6 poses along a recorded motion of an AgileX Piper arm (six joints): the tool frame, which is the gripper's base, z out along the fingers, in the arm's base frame.
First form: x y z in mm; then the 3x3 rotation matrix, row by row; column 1 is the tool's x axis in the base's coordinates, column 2 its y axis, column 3 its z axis. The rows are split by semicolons.
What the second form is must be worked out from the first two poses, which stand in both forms.
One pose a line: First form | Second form
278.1, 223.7, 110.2; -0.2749, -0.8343, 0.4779; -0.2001, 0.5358, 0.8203; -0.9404, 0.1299, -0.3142 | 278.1, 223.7, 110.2, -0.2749, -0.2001, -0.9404, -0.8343, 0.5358, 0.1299
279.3, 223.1, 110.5; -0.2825, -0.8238, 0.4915; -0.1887, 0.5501, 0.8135; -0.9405, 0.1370, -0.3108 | 279.3, 223.1, 110.5, -0.2825, -0.1887, -0.9405, -0.8238, 0.5501, 0.1370
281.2, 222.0, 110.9; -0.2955, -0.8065, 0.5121; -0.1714, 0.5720, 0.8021; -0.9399, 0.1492, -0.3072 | 281.2, 222.0, 110.9, -0.2955, -0.1714, -0.9399, -0.8065, 0.5720, 0.1492
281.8, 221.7, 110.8; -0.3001, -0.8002, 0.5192; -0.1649, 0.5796, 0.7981; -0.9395, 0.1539, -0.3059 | 281.8, 221.7, 110.8, -0.3001, -0.1649, -0.9395, -0.8002, 0.5796, 0.1539
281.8, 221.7, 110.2; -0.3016, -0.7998, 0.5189; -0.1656, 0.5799, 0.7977; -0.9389, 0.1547, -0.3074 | 281.8, 221.7, 110.2, -0.3016, -0.1656, -0.9389, -0.7998, 0.5799, 0.1547
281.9, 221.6, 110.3; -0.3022, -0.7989, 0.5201; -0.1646, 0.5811, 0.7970; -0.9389, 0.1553, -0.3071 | 281.9, 221.6, 110.3, -0.3022, -0.1646, -0.9389, -0.7989, 0.5811, 0.1553
